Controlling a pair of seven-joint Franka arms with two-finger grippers.
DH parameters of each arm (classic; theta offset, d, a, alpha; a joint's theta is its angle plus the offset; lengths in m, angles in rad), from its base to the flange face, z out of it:
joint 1: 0 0.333 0 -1.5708
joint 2: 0 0 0 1.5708
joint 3: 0 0.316 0.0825 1.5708
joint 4: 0 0 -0.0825 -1.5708
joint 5: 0 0.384 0 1.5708
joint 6: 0 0 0.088 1.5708
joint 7: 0 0.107 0 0
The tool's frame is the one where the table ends.
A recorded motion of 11 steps. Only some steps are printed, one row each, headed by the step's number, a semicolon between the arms.
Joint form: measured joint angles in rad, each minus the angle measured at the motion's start. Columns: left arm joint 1, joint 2, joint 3, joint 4, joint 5, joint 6, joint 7; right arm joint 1, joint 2, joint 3, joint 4, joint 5, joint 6, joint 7.
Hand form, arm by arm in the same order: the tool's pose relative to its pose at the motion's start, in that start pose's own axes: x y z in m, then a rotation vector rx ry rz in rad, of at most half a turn. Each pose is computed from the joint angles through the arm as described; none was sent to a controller.
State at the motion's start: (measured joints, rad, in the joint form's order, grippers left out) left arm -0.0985 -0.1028 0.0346 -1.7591 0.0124 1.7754 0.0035; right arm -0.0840 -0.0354 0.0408 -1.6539 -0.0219 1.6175 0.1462
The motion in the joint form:
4: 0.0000 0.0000 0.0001 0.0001 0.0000 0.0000 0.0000; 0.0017 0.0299 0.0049 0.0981 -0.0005 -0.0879 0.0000
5: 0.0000 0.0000 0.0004 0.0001 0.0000 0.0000 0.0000; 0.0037 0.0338 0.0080 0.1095 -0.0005 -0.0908 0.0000
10: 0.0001 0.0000 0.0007 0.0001 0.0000 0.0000 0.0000; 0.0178 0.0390 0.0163 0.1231 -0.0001 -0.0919 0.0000
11: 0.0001 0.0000 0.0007 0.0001 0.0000 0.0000 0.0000; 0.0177 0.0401 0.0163 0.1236 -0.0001 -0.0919 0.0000
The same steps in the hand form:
4: 0.0000 -0.0001 0.0000 0.0000 0.0001 -0.0001; 0.0017 -0.0028 -0.0224 -0.0022 -0.0194 -0.0051
5: 0.0000 -0.0002 0.0000 0.0000 0.0001 -0.0004; 0.0023 -0.0056 -0.0254 -0.0014 -0.0148 -0.0101
10: 0.0000 -0.0004 0.0000 0.0000 0.0001 -0.0008; 0.0019 -0.0180 -0.0291 0.0003 -0.0071 -0.0323
11: 0.0000 -0.0004 0.0000 0.0000 0.0001 -0.0008; 0.0023 -0.0180 -0.0287 0.0003 -0.0077 -0.0322

